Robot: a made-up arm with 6 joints. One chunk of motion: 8 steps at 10 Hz.
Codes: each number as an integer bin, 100 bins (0 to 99) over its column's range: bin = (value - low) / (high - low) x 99, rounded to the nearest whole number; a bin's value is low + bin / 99 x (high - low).
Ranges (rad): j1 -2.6..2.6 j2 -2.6..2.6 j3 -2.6..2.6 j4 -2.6..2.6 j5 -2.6..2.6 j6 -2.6..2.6
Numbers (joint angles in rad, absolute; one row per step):
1: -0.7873 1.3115 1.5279 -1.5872 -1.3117 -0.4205
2: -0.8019 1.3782 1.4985 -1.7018 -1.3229 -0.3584
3: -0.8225 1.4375 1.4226 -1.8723 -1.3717 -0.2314
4: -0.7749 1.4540 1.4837 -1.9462 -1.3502 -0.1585
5: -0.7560 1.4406 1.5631 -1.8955 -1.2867 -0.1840
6: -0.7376 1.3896 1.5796 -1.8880 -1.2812 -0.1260
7: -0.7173 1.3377 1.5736 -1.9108 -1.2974 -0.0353
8: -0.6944 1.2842 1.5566 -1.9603 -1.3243 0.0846
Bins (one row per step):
1: 35 74 79 19 25 41
2: 34 76 78 17 24 43
3: 34 77 77 14 23 45
4: 35 77 78 12 24 46
5: 35 77 79 13 25 46
6: 35 76 80 14 25 47
7: 36 75 79 13 25 49
8: 36 74 79 12 24 51

